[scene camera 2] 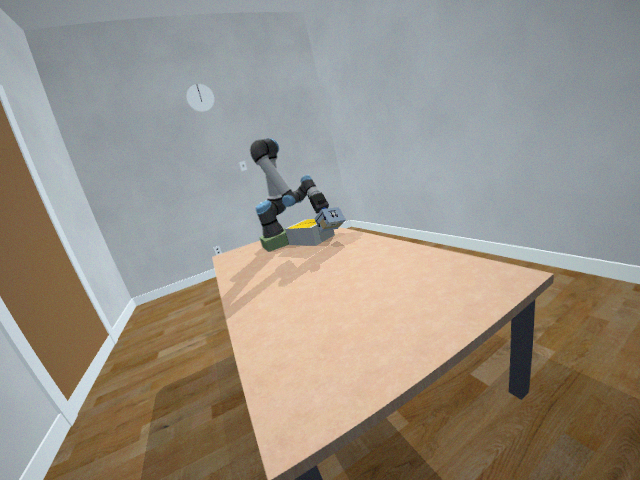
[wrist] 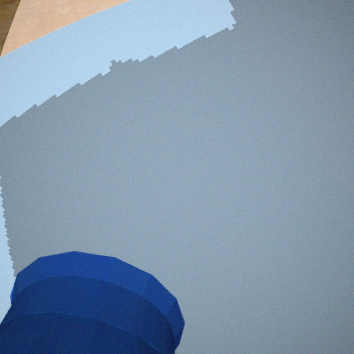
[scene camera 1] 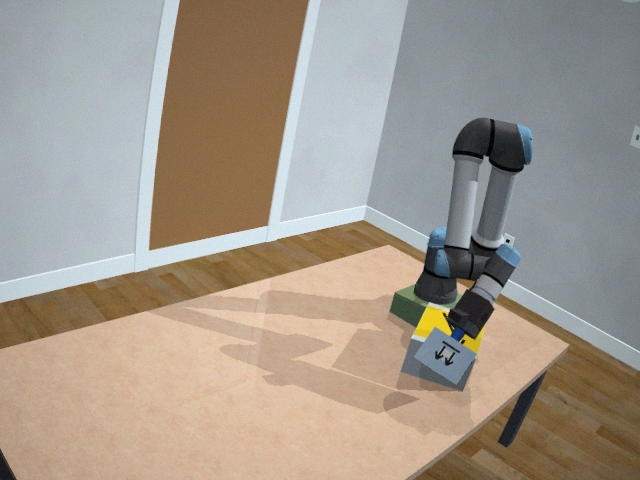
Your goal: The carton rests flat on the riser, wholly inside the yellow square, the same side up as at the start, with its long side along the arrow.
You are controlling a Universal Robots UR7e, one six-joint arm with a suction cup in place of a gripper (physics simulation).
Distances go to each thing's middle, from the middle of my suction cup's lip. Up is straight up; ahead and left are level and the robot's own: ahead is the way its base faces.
I see my suction cup 30 mm short of the carton [scene camera 1: 440, 352], 10 mm to the right of it and 50 mm above it. The rest, counted from my suction cup: riser [scene camera 1: 435, 315]: 130 mm behind, 90 mm to the right, 120 mm below.
